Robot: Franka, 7 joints.
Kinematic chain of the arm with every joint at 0, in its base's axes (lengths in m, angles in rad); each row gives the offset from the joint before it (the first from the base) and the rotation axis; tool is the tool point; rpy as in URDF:
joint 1: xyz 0 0 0.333 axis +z
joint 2: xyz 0 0 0 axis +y
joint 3: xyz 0 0 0.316 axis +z
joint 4: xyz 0.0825 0 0 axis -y
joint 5: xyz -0.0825 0 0.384 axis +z
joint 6: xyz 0 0 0 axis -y
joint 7: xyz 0.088 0 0 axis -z
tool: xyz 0 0 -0.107 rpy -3.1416 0 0
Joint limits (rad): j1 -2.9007..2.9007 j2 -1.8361..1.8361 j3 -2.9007..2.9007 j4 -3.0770..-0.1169 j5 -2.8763..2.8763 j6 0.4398..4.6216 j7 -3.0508..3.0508
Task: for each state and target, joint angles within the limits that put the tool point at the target. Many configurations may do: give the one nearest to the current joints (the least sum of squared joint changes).
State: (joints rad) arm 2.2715 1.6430 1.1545 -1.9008 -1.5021 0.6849 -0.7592
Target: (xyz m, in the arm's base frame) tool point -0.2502 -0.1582 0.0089
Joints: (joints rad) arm 2.3847 1.7829 1.0847 -2.2402 -1.3691 0.6636 -0.7592
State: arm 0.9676 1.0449 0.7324 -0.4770 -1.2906 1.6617 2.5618
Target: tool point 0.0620 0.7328 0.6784
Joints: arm 1.2720 0.7999 0.8778 -0.5329 -1.2567 1.6522 2.5618
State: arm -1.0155 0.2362 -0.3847 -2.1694 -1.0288 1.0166 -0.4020
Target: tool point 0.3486 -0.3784 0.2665
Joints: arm -0.6180 0.4506 0.0158 -1.9852 -1.0480 1.2001 -0.4020
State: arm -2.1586 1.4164 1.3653 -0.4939 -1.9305 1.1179 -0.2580
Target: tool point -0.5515 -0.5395 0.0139
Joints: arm -2.5531 1.8031 1.2238 -0.4474 -2.0725 1.7415 -0.2580
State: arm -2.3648 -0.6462 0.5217 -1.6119 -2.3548 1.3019 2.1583
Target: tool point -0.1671 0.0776 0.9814
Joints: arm -2.4994 -0.7730 -0.1081 -1.7409 -2.2135 1.1912 2.1583
